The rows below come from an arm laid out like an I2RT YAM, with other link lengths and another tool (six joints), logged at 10 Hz.
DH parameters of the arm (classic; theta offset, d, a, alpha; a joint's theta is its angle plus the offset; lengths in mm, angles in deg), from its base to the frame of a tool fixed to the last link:
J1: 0 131.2 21.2 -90
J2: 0 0 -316.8 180
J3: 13.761 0 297.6 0
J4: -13.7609 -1 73.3 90
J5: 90 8.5 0 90
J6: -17 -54 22.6 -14.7
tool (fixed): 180 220.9 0 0
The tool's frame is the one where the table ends.
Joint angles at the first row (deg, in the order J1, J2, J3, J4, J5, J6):
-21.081 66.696 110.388 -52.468 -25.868 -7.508
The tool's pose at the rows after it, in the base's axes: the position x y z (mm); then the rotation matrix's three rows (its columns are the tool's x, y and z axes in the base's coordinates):
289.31 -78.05 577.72; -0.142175 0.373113 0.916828; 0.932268 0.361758 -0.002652; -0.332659 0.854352 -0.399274
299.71 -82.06 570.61; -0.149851 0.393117 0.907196; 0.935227 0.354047 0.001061; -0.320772 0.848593 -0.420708
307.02 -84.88 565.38; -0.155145 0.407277 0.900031; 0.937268 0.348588 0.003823; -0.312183 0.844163 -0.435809
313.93 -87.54 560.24; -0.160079 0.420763 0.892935; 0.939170 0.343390 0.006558; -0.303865 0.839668 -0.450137
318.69 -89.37 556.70; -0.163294 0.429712 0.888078; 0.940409 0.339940 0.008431; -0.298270 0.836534 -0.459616
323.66 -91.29 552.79; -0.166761 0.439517 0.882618; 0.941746 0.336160 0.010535; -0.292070 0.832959 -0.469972
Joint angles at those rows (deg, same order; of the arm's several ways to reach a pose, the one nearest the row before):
-21.082 68.773 110.389 -52.467 -25.868 -7.508
-21.082 70.215 110.388 -52.468 -25.869 -7.508
-21.083 71.243 110.390 -52.468 -25.869 -7.508
-21.081 72.227 110.390 -52.469 -25.868 -7.508
-21.080 72.904 110.388 -52.445 -25.867 -7.508
-21.081 73.625 110.390 -52.447 -25.868 -7.508

